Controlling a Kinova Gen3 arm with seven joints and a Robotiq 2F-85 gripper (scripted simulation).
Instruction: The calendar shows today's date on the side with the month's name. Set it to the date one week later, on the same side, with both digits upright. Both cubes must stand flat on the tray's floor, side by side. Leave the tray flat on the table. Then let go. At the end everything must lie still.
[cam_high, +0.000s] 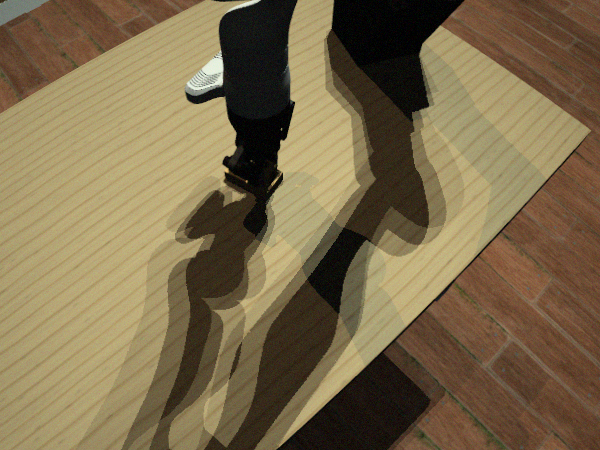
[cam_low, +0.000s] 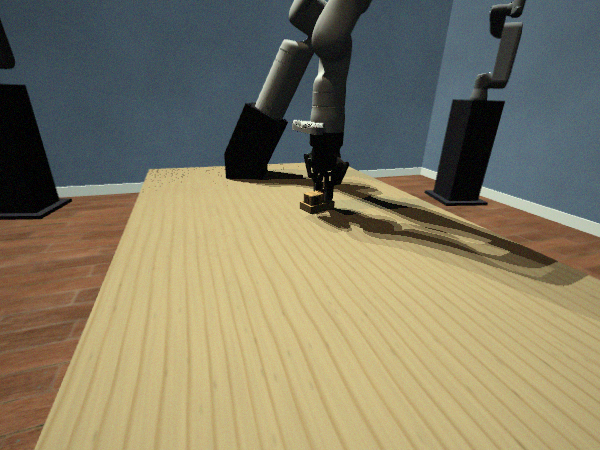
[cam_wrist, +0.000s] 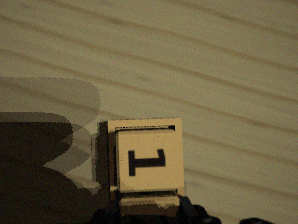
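The cube lies 1 cm below my hand. The rest, counted from my hand: wooden tray: 3 cm below, 1 cm to the right, 1 cm ahead.
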